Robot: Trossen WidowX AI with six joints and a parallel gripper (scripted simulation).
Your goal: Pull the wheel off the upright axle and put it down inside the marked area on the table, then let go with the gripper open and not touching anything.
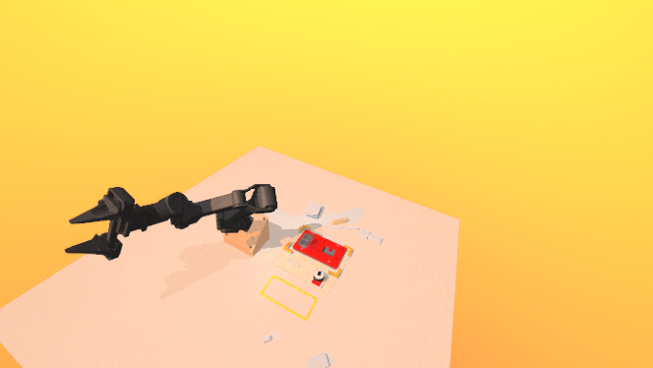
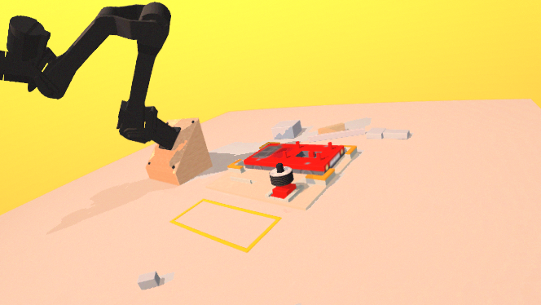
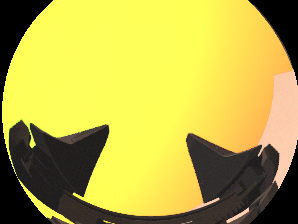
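The dark wheel lies 39 cm ahead of my gripper tip, 42 cm to the left of it and 38 cm below it. From my gripper tip the other things lie so: black axle 40 cm ahead, 41 cm to the left, 38 cm below.
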